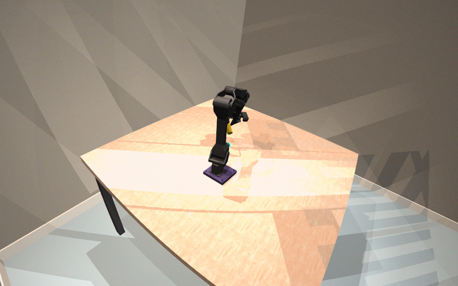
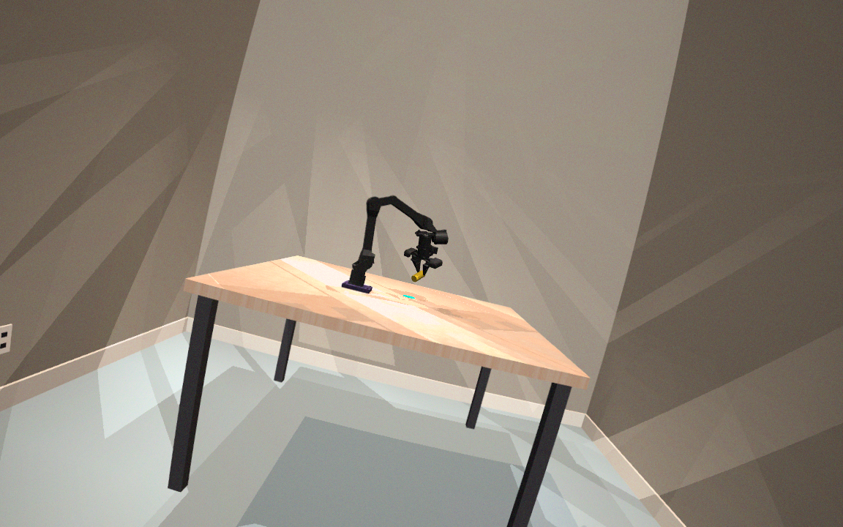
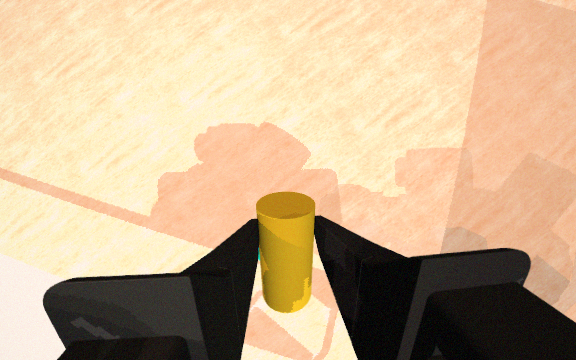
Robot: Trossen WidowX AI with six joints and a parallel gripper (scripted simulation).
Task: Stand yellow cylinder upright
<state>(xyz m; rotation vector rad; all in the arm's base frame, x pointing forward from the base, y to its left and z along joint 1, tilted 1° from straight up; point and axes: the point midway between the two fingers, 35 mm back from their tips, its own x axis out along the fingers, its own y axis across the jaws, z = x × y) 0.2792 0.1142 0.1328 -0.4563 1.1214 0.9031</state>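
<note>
The cyan circle lies 3 cm behind my gripper tip, 2 cm to the right of it and 12 cm below it. From my gripper tip the other things lie so: yellow tall cylinder: 1 cm behind, 1 cm to the right, 1 cm below.
</note>
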